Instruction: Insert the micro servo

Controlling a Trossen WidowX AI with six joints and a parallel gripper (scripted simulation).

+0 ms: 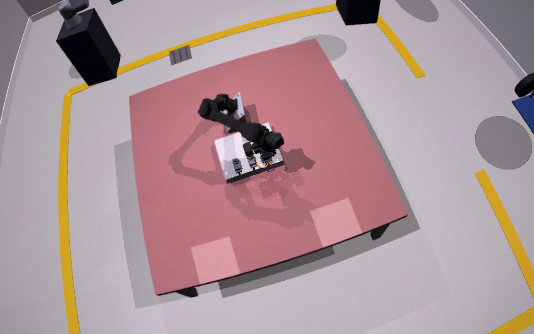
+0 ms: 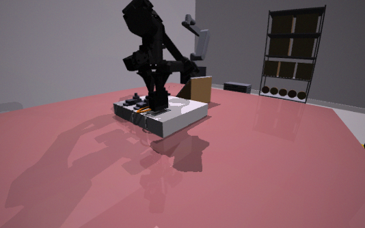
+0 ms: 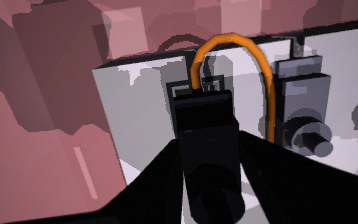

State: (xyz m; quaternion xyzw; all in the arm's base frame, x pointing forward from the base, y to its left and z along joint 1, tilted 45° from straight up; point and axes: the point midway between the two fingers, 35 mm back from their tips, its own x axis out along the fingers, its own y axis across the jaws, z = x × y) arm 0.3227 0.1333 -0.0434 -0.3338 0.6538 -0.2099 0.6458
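My gripper tip is 110 mm past the white deck block, 90 mm to the left of it and 80 mm above it.
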